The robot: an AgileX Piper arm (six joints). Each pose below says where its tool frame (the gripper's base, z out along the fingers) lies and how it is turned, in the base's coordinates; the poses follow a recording.
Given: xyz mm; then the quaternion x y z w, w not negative.
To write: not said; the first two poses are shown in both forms.
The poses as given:
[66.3, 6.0, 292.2, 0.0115, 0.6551, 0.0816, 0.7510]
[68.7, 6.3, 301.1, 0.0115, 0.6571, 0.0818, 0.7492]
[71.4, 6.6, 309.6, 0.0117, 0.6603, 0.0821, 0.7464]
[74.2, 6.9, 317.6, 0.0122, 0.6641, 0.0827, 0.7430]
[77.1, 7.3, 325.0, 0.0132, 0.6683, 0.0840, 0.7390]
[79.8, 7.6, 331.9, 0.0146, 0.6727, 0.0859, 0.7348]
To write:
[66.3, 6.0, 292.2, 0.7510, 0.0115, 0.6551, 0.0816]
[68.7, 6.3, 301.1, 0.7492, 0.0115, 0.6571, 0.0818]
[71.4, 6.6, 309.6, 0.7464, 0.0117, 0.6603, 0.0821]
[74.2, 6.9, 317.6, 0.7430, 0.0122, 0.6641, 0.0827]
[77.1, 7.3, 325.0, 0.7390, 0.0132, 0.6683, 0.0840]
[79.8, 7.6, 331.9, 0.7348, 0.0146, 0.6727, 0.0859]

